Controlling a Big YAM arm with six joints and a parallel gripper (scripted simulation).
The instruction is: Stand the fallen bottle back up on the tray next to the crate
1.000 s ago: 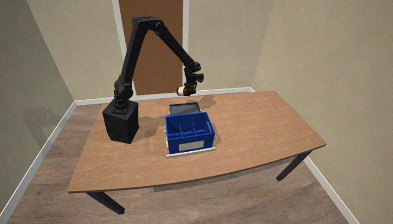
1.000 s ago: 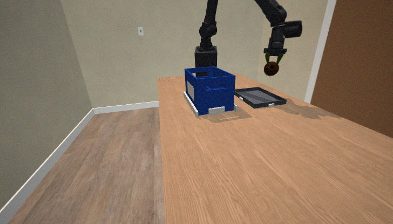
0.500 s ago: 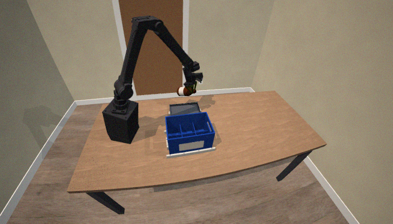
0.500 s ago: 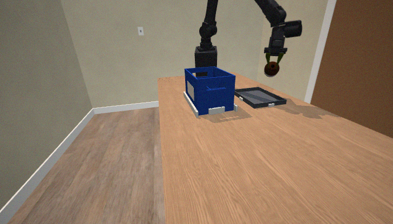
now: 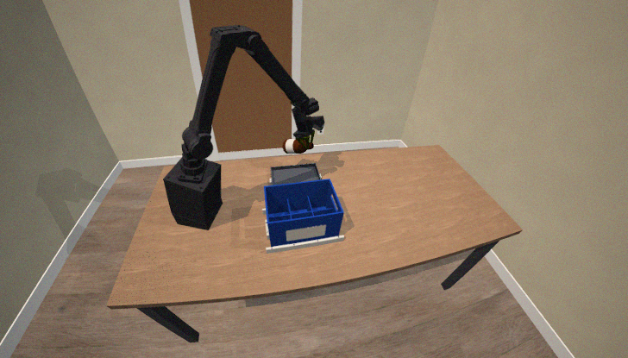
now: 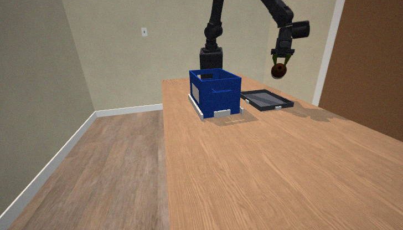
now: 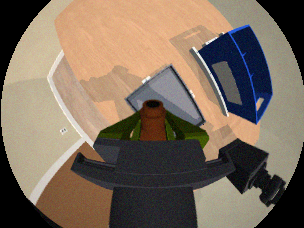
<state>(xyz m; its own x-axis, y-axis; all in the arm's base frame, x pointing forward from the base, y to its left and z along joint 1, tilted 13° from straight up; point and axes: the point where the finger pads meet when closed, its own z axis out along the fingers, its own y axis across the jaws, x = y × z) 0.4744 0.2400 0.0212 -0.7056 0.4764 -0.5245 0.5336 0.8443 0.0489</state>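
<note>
The brown bottle is 4 cm behind my hand, 3 cm to the left of it and 2 cm below it. From my hand the other things lie so: dark grey tray: 6 cm behind, 3 cm to the right, 18 cm below; blue crate: 6 cm behind, 33 cm to the right, 10 cm below.
</note>
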